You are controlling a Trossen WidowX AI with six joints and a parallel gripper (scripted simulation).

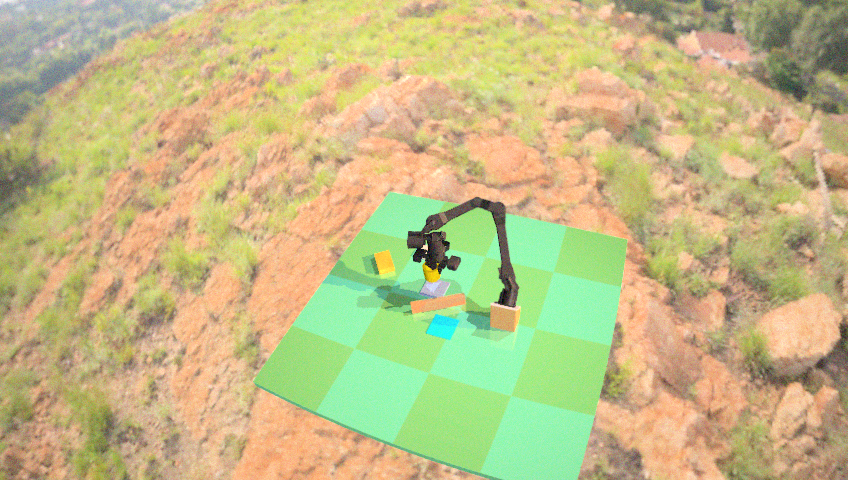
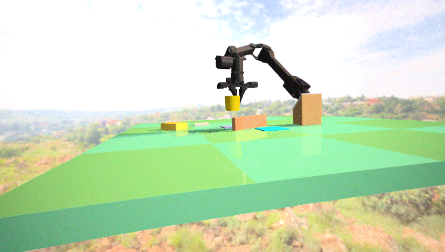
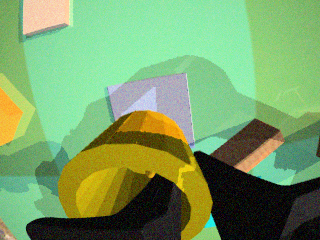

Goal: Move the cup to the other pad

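Right now my gripper tip is 7 cm past the cyan pad, 18 cm to the right of it and 12 cm above it. Round my gripper tip: lilac pad: 3 cm ahead, 1 cm to the right, 12 cm below; yellow cup: 2 cm ahead; orange bar: 2 cm behind, 9 cm to the left, 9 cm below.
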